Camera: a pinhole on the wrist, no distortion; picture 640 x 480 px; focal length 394.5 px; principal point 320.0 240.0 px. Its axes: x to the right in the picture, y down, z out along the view. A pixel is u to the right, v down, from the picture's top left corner.
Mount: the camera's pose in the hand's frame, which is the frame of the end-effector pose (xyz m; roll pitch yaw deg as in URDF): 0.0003 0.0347 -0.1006 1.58 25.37 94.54
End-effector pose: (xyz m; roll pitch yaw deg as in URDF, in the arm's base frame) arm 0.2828 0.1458 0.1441 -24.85 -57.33 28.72
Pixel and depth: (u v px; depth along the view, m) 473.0 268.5 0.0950
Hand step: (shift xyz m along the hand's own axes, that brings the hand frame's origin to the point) -0.0098 0.1082 -0.0304
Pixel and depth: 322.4 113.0 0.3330
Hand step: 0.1049 0.1866 0.1966
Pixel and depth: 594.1 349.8 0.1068
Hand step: -0.0353 0.1454 -0.0352
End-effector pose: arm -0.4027 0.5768 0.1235 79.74 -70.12 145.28
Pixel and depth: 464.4 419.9 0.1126
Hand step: -0.0546 0.1167 -0.0153
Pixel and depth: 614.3 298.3 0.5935
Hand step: -0.1227 0.6823 0.2479
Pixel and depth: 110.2 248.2 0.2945
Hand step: 0.0035 0.0196 0.2327
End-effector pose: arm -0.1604 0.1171 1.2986 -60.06 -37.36 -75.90
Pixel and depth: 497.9 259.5 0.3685
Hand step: -0.0321 0.3413 0.1615
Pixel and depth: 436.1 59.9 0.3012
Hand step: 0.1292 0.2531 0.1300
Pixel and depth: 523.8 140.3 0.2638
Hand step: 0.0554 0.2751 0.0776
